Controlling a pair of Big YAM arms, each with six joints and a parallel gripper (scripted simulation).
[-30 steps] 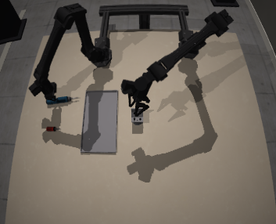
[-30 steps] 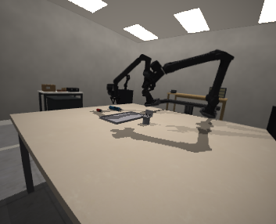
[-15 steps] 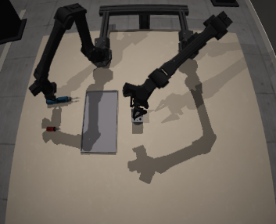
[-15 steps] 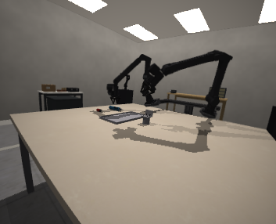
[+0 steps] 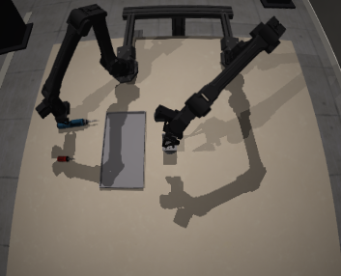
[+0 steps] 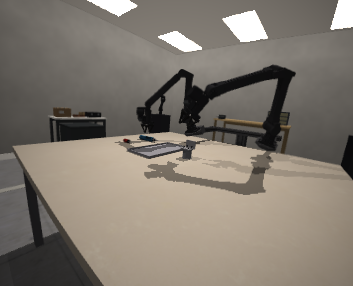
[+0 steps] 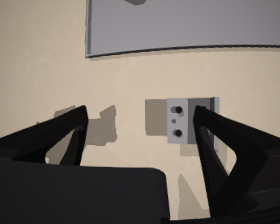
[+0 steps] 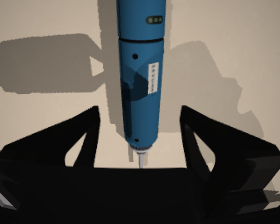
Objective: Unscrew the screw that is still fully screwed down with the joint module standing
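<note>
Now: the grey bracket 14 cm below my left hand, 4 cm behind it and 2 cm to the left of it. Also, from my left hand: joint module 19 cm below, 3 cm behind, 2 cm to the left; then flat grey tray 22 cm to the right, 21 cm below, 6 cm behind; then red-handled tool 53 cm to the right, 20 cm below, 3 cm behind.
</note>
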